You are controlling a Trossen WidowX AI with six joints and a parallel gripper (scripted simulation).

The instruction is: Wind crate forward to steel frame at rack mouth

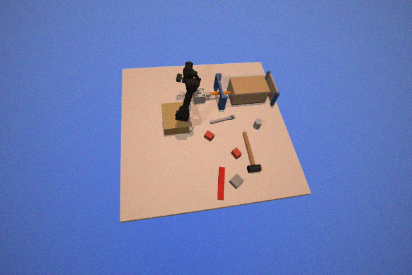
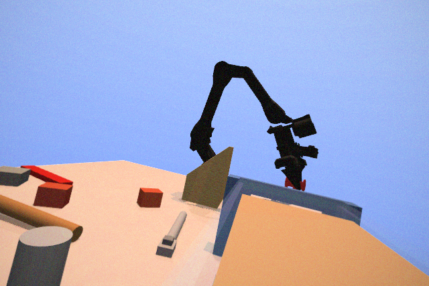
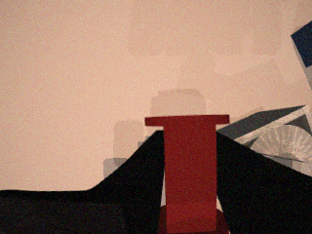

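My gripper tip is now 40 mm to the left of the winch handle, 30 mm short of it and 30 mm above it. The rest, counted from my gripper tip: grey winch (100 mm below, 80 mm to the right, 60 mm ahead); blue steel frame (240 mm ahead, 60 mm to the right, 30 mm below); red knob (20 mm to the right, 10 mm behind).
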